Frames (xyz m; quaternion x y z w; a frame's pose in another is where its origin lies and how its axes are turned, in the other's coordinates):
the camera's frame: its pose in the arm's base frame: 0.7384 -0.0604 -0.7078 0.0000 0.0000 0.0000 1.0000
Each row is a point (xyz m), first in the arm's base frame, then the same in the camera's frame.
Working: the arm's base frame: its pose in the camera's frame: -0.7384 0.0604 0.7078 0.0000 0.0000 0.0000 1.0000

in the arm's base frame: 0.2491 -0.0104 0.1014
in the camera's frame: -0.4893 0.0500 0.8092
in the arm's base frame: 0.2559 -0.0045 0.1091
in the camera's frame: -0.4825 0.0559 0.8169
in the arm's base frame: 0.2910 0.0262 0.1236
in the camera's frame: -0.4474 0.0866 0.8314
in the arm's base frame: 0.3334 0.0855 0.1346
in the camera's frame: -0.4050 0.1459 0.8424
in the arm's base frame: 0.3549 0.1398 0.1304
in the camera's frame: -0.3835 0.2002 0.8382
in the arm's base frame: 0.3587 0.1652 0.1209
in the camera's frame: -0.3797 0.2256 0.8287
